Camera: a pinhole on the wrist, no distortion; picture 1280 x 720 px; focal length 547.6 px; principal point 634.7 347.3 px. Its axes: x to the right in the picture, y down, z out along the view. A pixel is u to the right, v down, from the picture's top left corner.
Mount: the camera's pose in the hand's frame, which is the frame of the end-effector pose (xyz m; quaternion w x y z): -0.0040 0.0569 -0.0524 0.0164 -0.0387 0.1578 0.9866
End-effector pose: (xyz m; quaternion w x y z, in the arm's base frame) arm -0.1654 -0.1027 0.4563 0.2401 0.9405 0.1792 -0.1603
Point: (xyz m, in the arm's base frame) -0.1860 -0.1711 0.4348
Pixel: 713 632
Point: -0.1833 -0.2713 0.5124
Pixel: 945 94
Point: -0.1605 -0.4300 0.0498
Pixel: 508 468
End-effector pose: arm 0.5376 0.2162 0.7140 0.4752 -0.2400 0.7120 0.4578
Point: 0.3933 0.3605 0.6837
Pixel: 181 59
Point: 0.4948 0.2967 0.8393
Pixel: 1015 184
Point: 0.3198 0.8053 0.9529
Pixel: 668 38
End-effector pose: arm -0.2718 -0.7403 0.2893 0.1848 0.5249 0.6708 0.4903
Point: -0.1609 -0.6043 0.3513
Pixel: 279 353
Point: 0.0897 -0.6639 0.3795
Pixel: 663 209
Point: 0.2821 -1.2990 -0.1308
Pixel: outside the picture
